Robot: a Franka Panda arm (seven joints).
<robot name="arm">
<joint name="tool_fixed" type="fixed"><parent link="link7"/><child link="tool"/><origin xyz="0 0 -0.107" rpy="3.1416 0 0"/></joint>
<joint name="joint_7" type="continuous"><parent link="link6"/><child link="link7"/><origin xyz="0.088 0 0" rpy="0 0 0"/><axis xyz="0 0 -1"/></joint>
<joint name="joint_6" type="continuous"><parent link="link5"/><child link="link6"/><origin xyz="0 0 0" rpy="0 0 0"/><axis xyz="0 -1 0"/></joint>
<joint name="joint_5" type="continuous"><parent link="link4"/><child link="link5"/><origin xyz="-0.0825 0 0.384" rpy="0 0 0"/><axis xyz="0 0 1"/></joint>
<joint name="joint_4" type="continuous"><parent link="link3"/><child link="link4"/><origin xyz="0.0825 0 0" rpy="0 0 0"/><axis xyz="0 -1 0"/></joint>
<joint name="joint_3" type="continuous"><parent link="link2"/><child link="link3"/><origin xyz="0 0 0.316" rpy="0 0 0"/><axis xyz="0 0 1"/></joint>
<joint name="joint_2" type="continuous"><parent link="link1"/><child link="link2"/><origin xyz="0 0 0" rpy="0 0 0"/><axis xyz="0 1 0"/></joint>
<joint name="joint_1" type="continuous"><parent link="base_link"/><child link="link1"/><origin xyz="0 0 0.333" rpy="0 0 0"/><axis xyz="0 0 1"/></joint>
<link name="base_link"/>
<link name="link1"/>
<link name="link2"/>
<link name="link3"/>
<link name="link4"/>
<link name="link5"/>
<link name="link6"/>
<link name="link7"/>
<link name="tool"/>
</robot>
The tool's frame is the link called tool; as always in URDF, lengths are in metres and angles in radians. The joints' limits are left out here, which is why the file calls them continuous.
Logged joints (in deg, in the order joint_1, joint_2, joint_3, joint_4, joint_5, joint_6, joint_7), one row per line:
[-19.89 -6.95 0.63 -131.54 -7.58 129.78 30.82]
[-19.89 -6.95 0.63 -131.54 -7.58 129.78 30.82]
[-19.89 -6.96 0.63 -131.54 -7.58 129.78 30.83]
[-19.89 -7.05 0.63 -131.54 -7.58 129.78 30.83]
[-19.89 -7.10 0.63 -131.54 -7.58 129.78 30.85]
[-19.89 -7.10 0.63 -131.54 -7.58 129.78 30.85]
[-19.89 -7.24 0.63 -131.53 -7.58 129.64 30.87]
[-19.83 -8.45 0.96 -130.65 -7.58 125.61 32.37]
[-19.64 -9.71 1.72 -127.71 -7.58 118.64 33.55]
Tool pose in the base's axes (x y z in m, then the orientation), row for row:
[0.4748 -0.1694 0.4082 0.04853 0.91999 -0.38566 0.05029]
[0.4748 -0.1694 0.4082 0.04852 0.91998 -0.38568 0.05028]
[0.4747 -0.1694 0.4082 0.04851 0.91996 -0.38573 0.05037]
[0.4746 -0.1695 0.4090 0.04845 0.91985 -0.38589 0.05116]
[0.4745 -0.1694 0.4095 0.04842 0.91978 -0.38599 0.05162]
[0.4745 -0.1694 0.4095 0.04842 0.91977 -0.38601 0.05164]
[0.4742 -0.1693 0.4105 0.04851 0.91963 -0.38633 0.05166]
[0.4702 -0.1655 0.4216 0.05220 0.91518 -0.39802 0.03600]
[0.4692 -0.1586 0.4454 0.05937 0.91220 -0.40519 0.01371]
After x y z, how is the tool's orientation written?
As a quaternion, w x y z.
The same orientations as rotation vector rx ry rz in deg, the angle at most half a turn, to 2 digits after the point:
[160.67 -67.35 8.78]
[160.67 -67.36 8.78]
[160.67 -67.37 8.80]
[160.65 -67.40 8.94]
[160.64 -67.42 9.02]
[160.64 -67.42 9.02]
[160.61 -67.47 9.02]
[159.47 -69.36 6.27]
[158.27 -70.30 2.38]

